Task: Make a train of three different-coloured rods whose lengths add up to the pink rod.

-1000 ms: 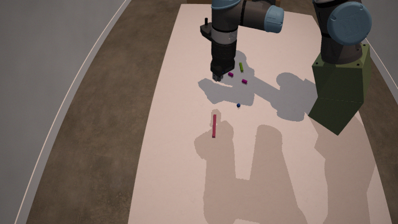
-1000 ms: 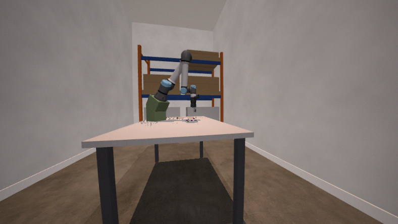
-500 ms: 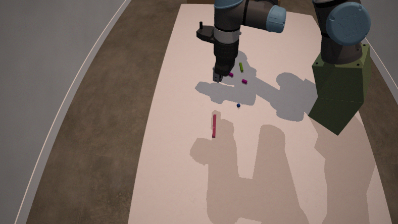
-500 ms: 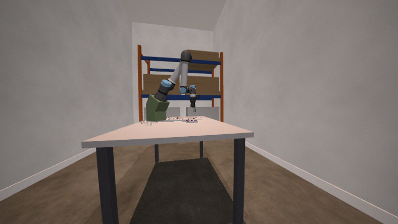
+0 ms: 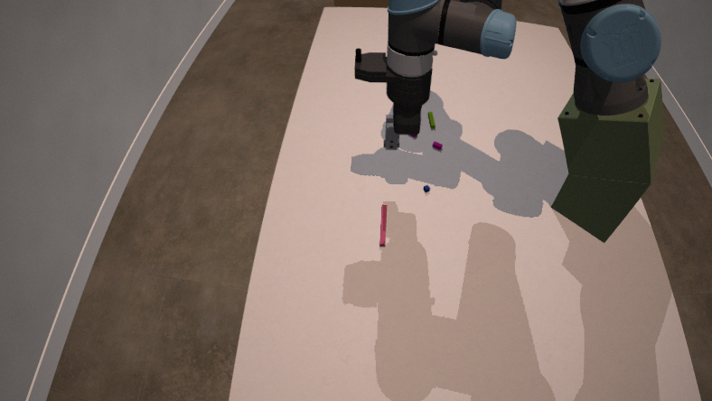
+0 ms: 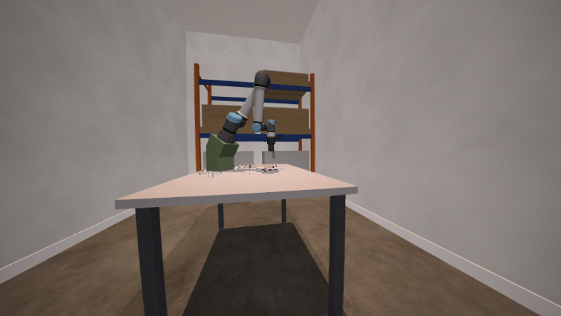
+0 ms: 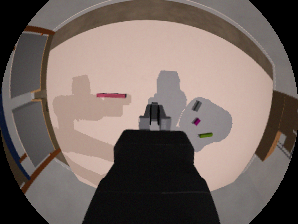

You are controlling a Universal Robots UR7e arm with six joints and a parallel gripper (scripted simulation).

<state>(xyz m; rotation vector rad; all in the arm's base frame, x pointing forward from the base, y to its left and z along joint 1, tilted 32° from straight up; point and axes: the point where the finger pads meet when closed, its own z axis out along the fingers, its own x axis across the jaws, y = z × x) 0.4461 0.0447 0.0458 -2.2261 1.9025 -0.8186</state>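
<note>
My hand is 110 mm above the blue rod, 80 mm past it and 20 mm to the right of it. Round my hand: lime rod: 190 mm to the right, 110 mm below, 90 mm behind; then pink rod: 120 mm to the left, 110 mm below; then magenta rod: 110 mm below, 100 mm to the right, 100 mm behind.
</note>
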